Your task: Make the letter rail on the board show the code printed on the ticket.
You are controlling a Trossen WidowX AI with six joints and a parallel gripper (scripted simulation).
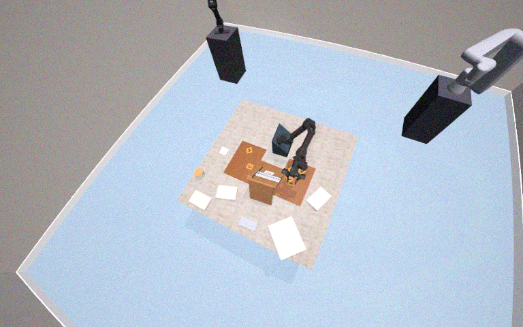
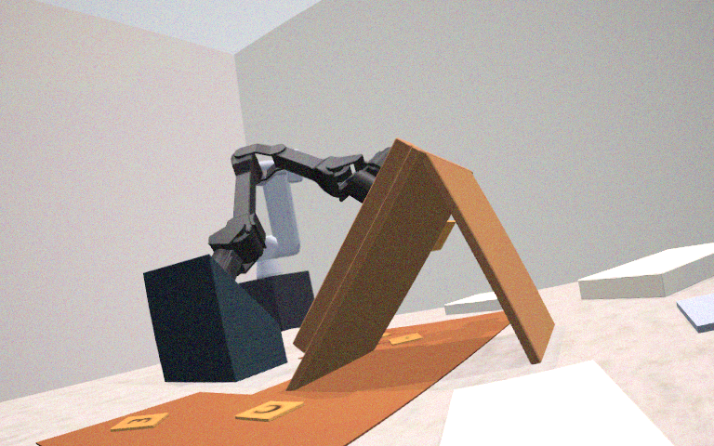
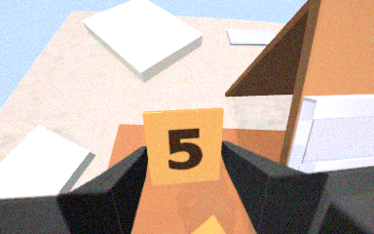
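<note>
My gripper tip is now 220 mm to the left of the white ticket, 70 mm above it and 40 mm past it. Round my gripper tip: j tile (170 mm below, 100 mm behind, 40 mm to the right); orange tile marked 5 (right at my gripper tip); orange tile marked p (190 mm behind, 170 mm below, 50 mm to the right).
</note>
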